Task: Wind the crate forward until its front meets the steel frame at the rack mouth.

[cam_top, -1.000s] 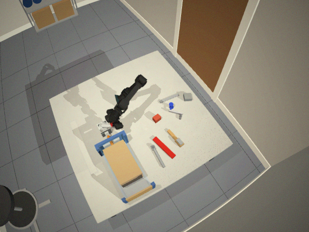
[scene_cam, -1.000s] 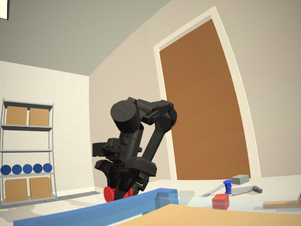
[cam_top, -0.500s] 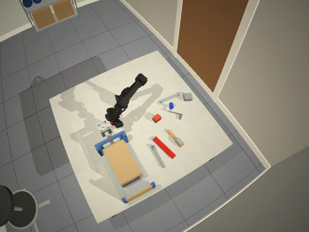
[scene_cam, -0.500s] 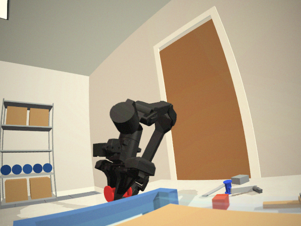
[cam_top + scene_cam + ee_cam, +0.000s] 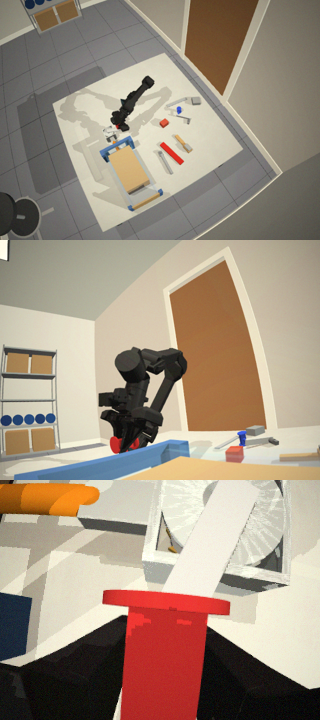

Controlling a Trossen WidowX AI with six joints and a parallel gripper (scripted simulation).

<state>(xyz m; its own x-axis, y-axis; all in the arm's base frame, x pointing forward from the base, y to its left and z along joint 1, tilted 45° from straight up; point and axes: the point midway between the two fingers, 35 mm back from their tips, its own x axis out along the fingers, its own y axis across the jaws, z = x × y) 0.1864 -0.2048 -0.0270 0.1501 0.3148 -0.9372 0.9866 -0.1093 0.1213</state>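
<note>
Now: the winch 50 mm behind my gripper tip, 90 mm to the right of it and 100 mm below it. The rest, counted from my gripper tip: red bar (360 mm ahead, 260 mm to the left, 120 mm below); then wooden brush (350 mm ahead, 390 mm to the left, 110 mm below); then red grip (20 mm to the left).
</note>
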